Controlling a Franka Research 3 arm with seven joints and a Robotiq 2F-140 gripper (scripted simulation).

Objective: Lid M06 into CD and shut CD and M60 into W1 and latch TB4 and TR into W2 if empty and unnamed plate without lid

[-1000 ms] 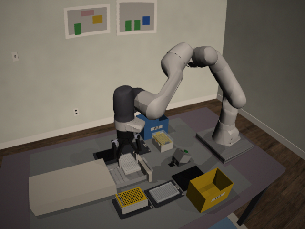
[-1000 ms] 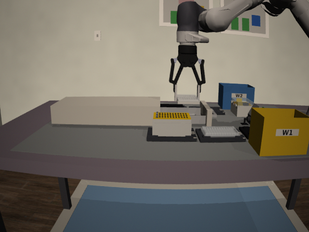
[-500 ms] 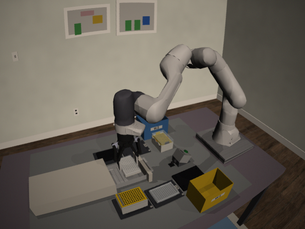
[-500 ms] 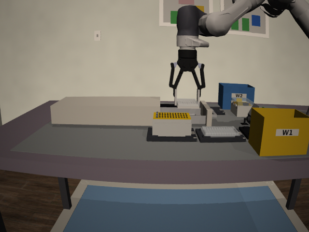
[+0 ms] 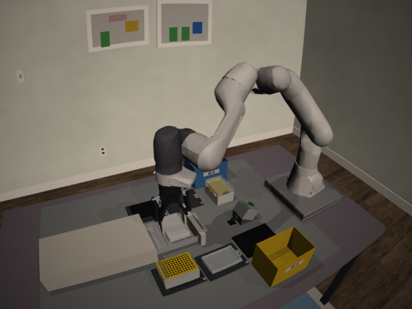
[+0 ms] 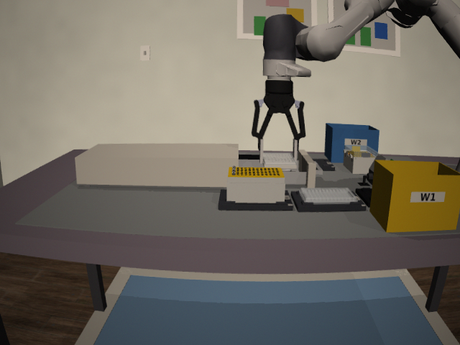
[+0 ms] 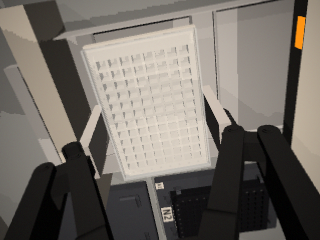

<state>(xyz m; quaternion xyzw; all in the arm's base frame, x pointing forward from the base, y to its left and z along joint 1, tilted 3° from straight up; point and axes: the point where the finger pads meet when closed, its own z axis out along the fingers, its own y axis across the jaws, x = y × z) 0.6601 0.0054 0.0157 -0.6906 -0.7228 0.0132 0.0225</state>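
The drawer lies 4 cm ahead of my hand and 5 cm below it. Round my hand: white plate 2 cm below; then cooler CD 17 cm ahead, 1 cm to the left, 4 cm below; then tip rack TR 5 cm ahead, 19 cm to the left, 2 cm below.
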